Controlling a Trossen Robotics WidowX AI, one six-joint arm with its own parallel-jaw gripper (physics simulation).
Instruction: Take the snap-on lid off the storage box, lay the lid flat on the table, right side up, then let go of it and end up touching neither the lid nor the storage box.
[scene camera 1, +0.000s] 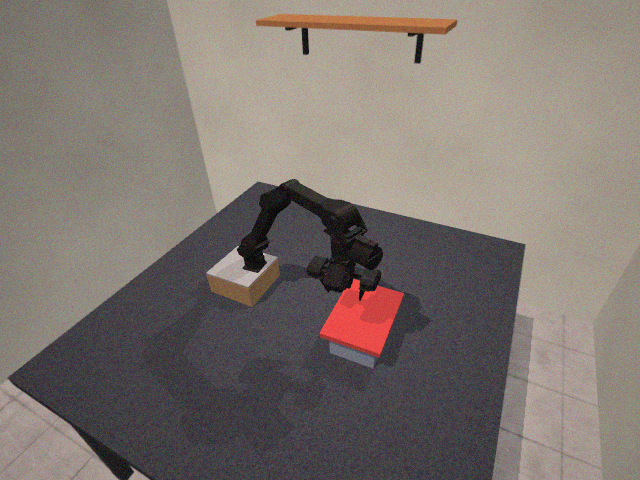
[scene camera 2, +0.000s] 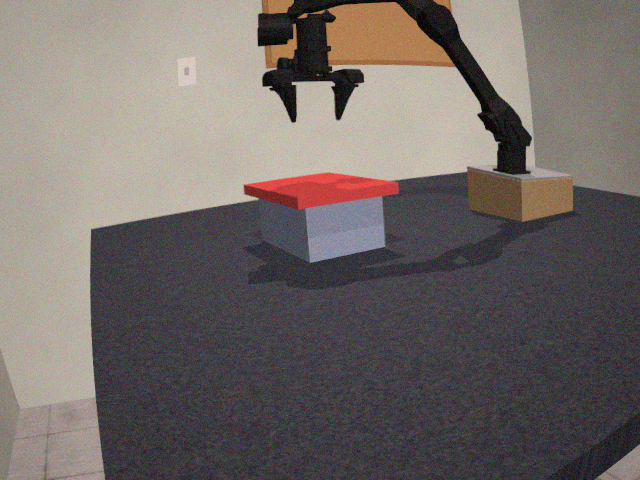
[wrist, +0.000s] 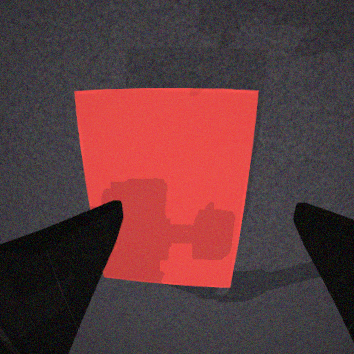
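The red lid (scene camera 1: 361, 330) (scene camera 2: 315, 192) (wrist: 165, 140) lies flat and level on top of the blue-grey storage box (scene camera 1: 353, 353) (scene camera 2: 345, 232), overhanging its walls. The box stands upright on the dark table. My gripper (scene camera 1: 345, 294) (scene camera 2: 316, 120) (wrist: 208, 210) is open, with nothing between its fingers. It points down and hangs well above the lid, touching neither lid nor box. In the wrist view the left fingertip overlaps the lid's left edge, and the right fingertip is off to the right of the lid. One finger is mostly hidden in scene camera 1's view.
The arm's base stands on a wooden block (scene camera 1: 232, 291) (scene camera 2: 493, 196) with a pale top, on the same dark table (scene camera 1: 206, 413) (scene camera 2: 361, 372). An orange shelf (scene camera 1: 356, 23) is mounted on the wall, high above the table. The arm's shadow falls across the lid and table.
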